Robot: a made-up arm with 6 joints.
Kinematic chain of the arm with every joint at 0, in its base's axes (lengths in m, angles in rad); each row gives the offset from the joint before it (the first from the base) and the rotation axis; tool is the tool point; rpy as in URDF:
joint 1: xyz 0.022 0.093 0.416 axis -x
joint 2: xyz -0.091 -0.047 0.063 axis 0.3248 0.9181 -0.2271
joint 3: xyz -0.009 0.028 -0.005 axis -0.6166 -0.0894 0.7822
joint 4: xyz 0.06 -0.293 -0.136 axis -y
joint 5: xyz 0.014 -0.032 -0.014 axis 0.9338 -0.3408 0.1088
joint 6: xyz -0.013 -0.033 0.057 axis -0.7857 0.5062 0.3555
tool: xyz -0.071 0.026 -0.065 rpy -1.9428 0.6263 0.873
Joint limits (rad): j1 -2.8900..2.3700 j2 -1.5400..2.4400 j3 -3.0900..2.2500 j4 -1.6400..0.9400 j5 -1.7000..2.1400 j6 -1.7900..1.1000
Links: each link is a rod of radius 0.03 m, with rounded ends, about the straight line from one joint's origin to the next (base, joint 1, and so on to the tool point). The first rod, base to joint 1, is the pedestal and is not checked.
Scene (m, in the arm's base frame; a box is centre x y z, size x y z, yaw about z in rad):
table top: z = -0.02
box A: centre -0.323 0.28 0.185 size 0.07 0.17 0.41 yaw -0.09
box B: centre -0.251 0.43 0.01 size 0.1 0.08 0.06 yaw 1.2
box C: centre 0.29 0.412 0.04 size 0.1 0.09 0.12 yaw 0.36
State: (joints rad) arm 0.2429 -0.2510 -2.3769 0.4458 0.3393 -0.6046
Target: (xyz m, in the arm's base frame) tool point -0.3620 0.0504 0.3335
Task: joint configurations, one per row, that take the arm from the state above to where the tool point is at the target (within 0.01 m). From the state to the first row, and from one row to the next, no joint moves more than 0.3 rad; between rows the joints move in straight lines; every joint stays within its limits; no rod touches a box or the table.
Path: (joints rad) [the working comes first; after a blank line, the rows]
Joints at the target: 0.6229 0.5618 -1.1609 0.3015 0.4667 -0.6475
Straight joint move there: touches box A.

1: 0.4113 -0.2185 -2.2561 0.3904 0.4530 -0.7410
2: 0.5797 -0.1859 -2.1354 0.3349 0.5667 -0.8774
3: 0.5905 0.0010 -1.8918 0.3266 0.5417 -0.8199
4: 0.6013 0.1880 -1.6481 0.3182 0.5167 -0.7624
5: 0.6121 0.3749 -1.4045 0.3098 0.4917 -0.7050
6: 0.6229 0.5618 -1.1609 0.3015 0.4667 -0.6475

